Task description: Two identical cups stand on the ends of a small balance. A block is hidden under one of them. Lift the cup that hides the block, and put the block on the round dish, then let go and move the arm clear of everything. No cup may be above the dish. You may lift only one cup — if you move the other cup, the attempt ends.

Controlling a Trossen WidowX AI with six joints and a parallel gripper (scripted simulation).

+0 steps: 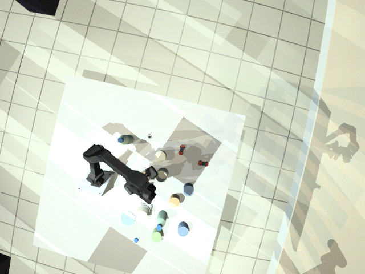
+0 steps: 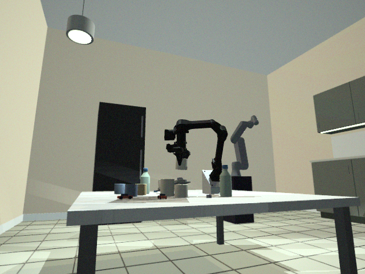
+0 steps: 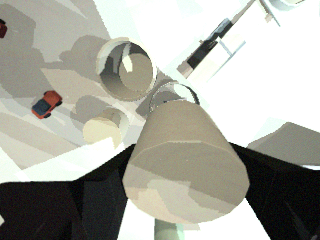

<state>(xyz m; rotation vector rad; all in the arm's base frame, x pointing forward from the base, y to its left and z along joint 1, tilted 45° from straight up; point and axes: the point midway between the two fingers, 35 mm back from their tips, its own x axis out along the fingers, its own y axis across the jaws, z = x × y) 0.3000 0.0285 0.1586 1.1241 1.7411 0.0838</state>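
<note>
Right now the pale grey block is 10 mm to the right of my gripper tip and 80 mm below it. From my gripper tip the other things lie so: cream cup: 30 mm ahead, 290 mm to the right, 110 mm below; small balance: 20 mm ahead, 140 mm to the right, 150 mm below; orange cup: 200 mm ahead, 140 mm to the right, 130 mm below.
</note>
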